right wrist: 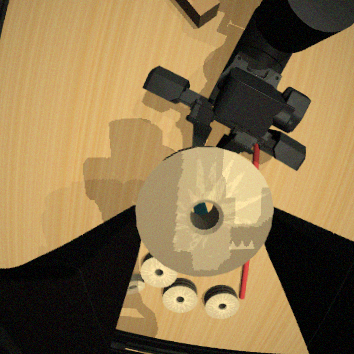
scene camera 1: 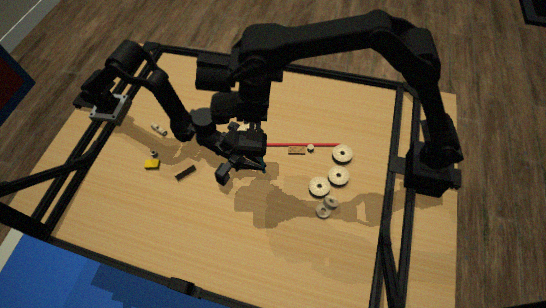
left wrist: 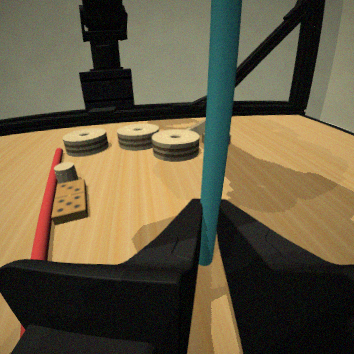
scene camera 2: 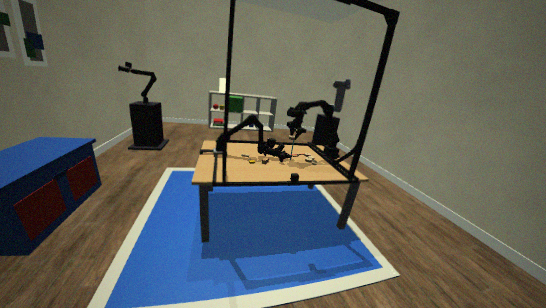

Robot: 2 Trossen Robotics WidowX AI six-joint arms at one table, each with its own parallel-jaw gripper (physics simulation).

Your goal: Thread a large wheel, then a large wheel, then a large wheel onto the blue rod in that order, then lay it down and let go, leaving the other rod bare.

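Where they show: left gripper, fingertip midpoint: (scene camera 1: 265, 167) (left wrist: 207, 206) (scene camera 2: 291, 156); right gripper, fingertip midpoint: (right wrist: 201, 213) (scene camera 2: 293, 138); left arm's base, origin of the base link: (scene camera 1: 108, 105) (scene camera 2: 220, 150); right arm's base, origin of the base link: (scene camera 1: 434, 160) (left wrist: 107, 69) (scene camera 2: 332, 147).
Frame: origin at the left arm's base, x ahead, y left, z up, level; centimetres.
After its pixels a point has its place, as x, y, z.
My left gripper (scene camera 1: 262, 167) {54.7, -14.4, -0.4} (scene camera 2: 289, 158) {54.7, -14.4, -0.4} (left wrist: 207, 206) {54.7, -14.4, -0.4} is shut on the blue (teal) rod (scene camera 2: 292, 149) {54.2, -14.6, 5.8} (left wrist: 222, 90) {53.6, -14.1, 5.1} near its lower end, holding it upright. My right gripper (scene camera 1: 245, 126) {52.9, -14.8, 15.1} (right wrist: 201, 213) {52.9, -14.8, 15.1} is above, shut on a large pale wheel (right wrist: 162, 200) {52.0, -16.6, 16.5} held flat. Teal shows through that wheel's hole in the right wrist view; whether the rod tip is inside cannot be told. Three other large wheels (scene camera 1: 348, 156) {76.5, -6.9, -1.7} (scene camera 1: 345, 178) {76.2, -13.7, -1.7} (scene camera 1: 313, 189) {68.2, -18.1, -1.6} (left wrist: 86, 146) {72.1, -6.4, -2.5} (left wrist: 138, 141) {71.6, -12.7, -2.5} (left wrist: 176, 151) {66.9, -16.3, -2.5} lie flat on the table. The bare red rod (scene camera 1: 320, 145) {68.5, -3.7, -2.9} (left wrist: 45, 215) {59.7, -4.8, -2.8} (right wrist: 244, 282) {70.6, -3.0, -2.7} lies behind the left gripper.
Two small grey wheels (scene camera 1: 334, 203) {73.9, -21.2, -1.5} (scene camera 1: 321, 215) {71.0, -24.6, -2.3} lie beside the large ones. A domino (scene camera 1: 296, 150) {62.0, -6.3, -2.8} (left wrist: 70, 202) {60.9, -6.3, -2.9} and a small cylinder (scene camera 1: 310, 148) {65.9, -5.7, -1.9} (left wrist: 65, 172) {65.0, -5.4, -2.3} lie by the red rod. A yellow block (scene camera 1: 152, 163) {21.9, -17.0, -2.2}, a dark block (scene camera 1: 185, 173) {32.6, -18.5, -2.4} and small pieces lie at the left.
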